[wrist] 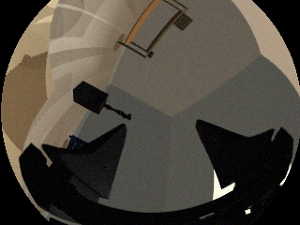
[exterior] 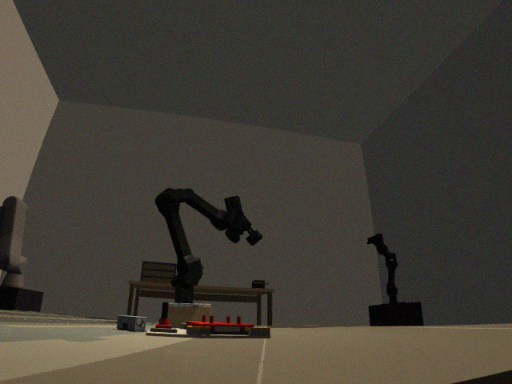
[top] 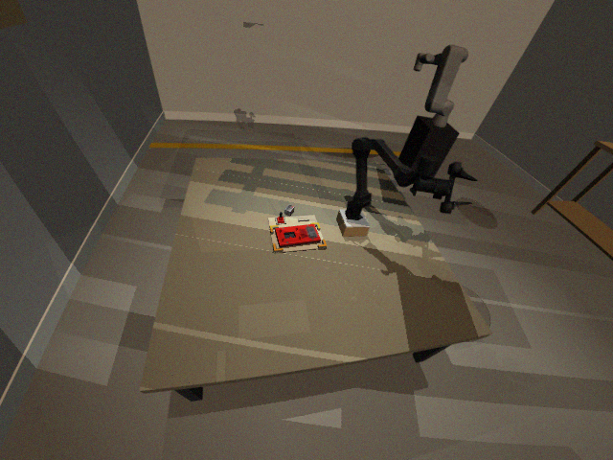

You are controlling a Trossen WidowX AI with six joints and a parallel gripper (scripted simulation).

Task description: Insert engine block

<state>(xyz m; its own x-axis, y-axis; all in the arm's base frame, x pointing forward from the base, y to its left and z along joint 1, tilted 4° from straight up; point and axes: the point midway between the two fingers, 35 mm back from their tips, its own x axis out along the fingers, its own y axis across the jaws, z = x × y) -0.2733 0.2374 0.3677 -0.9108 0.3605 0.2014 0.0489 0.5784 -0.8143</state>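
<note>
My gripper tip is 650 mm short of the grey engine block, 310 mm to the left of it and 430 mm above it.
</note>
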